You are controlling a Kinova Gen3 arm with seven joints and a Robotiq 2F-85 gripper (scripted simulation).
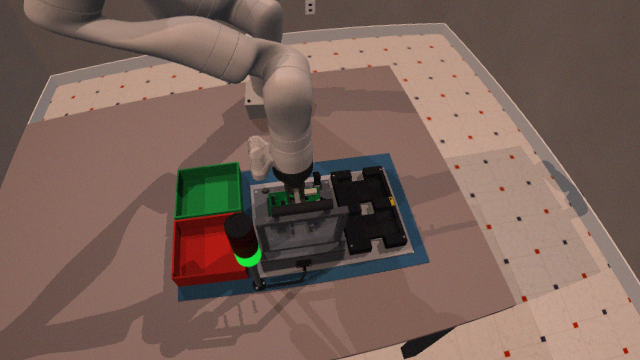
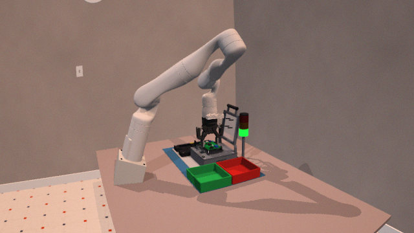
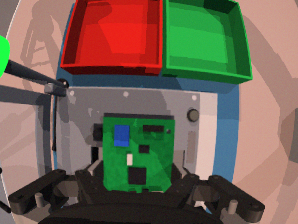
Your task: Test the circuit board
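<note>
The green circuit board lies 1 cm below my hand. From my hand the other things lie so: green bin 18 cm to the right, 14 cm behind, 8 cm below; then red bin 21 cm to the right, 8 cm below; then tester lid 11 cm ahead, 9 cm above, 2 cm to the right.
</note>
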